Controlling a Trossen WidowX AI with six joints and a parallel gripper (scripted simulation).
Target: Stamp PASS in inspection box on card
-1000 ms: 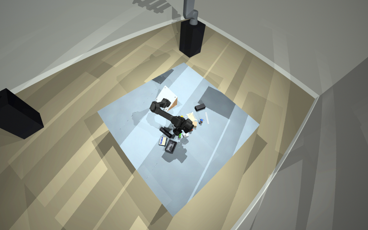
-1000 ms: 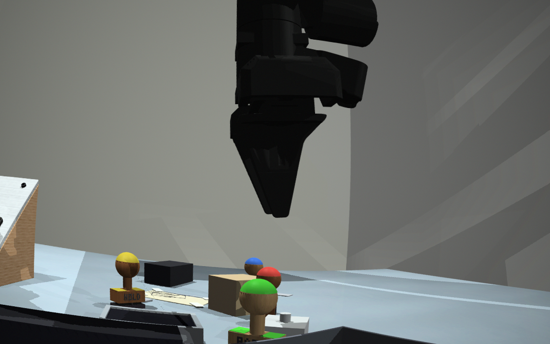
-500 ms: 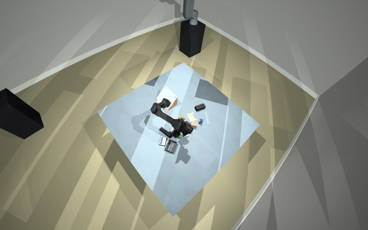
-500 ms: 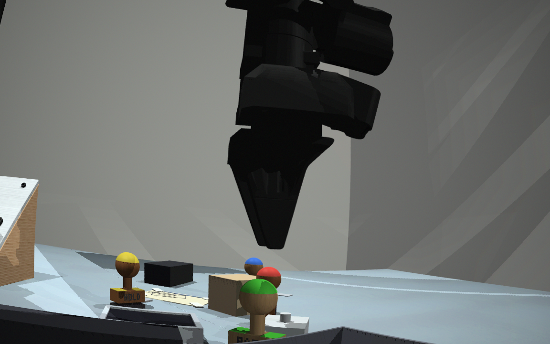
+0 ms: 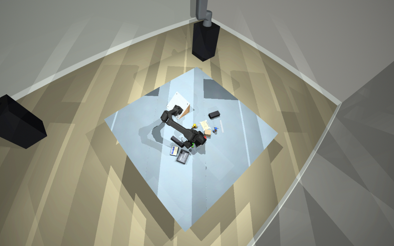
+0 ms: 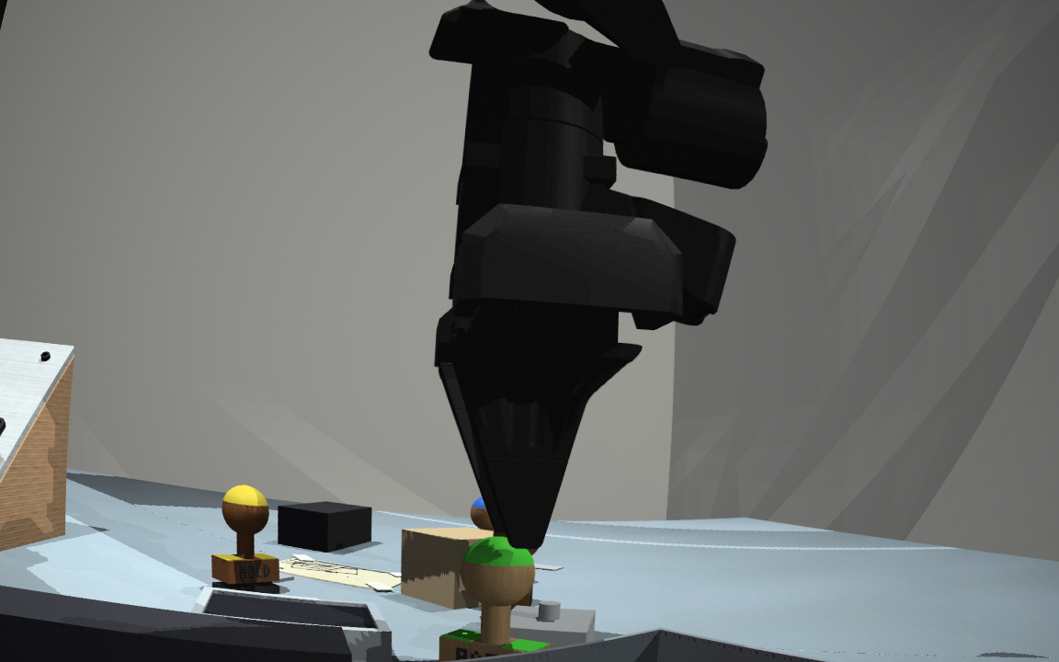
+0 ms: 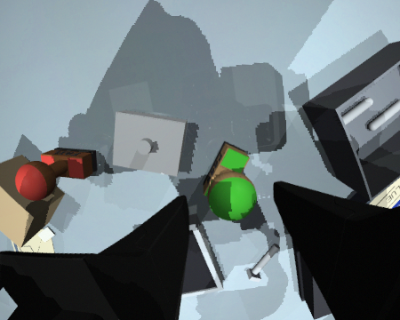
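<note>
Right now my gripper tip is 10 mm past the green-edged stamp and 50 mm above it. Also, from my gripper tip: grey block 20 mm ahead, 50 mm to the left, 50 mm below; then red-knobbed stamp 20 mm ahead, 130 mm to the left, 50 mm below; then dark ink pad 100 mm behind, 50 mm to the left, 60 mm below.
</note>
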